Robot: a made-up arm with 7 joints.
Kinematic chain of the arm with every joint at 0, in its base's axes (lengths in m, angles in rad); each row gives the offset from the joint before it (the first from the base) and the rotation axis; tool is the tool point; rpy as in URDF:
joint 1: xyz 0 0 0.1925 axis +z
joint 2: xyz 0 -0.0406 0.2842 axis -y
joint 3: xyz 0 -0.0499 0.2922 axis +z
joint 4: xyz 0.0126 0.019 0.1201 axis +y
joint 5: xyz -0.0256 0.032 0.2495 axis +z
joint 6: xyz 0 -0.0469 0.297 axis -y
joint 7: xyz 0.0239 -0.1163 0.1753 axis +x
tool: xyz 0 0 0 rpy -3.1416 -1.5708 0
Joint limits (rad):
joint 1: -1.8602..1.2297
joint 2: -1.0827..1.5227
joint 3: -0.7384..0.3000
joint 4: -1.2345..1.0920
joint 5: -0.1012..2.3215
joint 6: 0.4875..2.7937
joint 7: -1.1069..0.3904
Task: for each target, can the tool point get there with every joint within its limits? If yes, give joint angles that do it. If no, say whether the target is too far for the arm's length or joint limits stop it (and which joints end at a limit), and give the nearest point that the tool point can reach.
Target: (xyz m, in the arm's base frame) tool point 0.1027 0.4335 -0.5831
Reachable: no: joint limits stop it (at a limit: joint 1, joint 2, joint 4, joint 5) | nearest point 0.1071 0.5301 -0.1917 | short by 0.403 m
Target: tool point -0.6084 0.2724 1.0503
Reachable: yes | joints -0.7566 0.6583 0.1403 -0.6644 1.4830 2.3216 -0.3395
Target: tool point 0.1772 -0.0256 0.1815
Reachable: no: joint limits stop it (at a limit: joint 1, joint 2, joint 3, joint 4, joint 5) | nearest point 0.2694 0.3374 0.0754 | short by 0.389 m
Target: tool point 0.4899 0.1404 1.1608
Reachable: yes | joints 0.3719 -0.2124 0.1434 0.3607 2.0663 2.2133 -0.0640
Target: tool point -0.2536 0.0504 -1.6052
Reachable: no: too far | nearest point -0.5388 0.1071 -0.1941 | short by 1.441 m
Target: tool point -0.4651 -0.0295 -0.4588
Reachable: no: joint limits stop it (at a limit: joint 2, joint 4, joint 5) | nearest point -0.5371 -0.0341 -0.1914 | short by 0.277 m
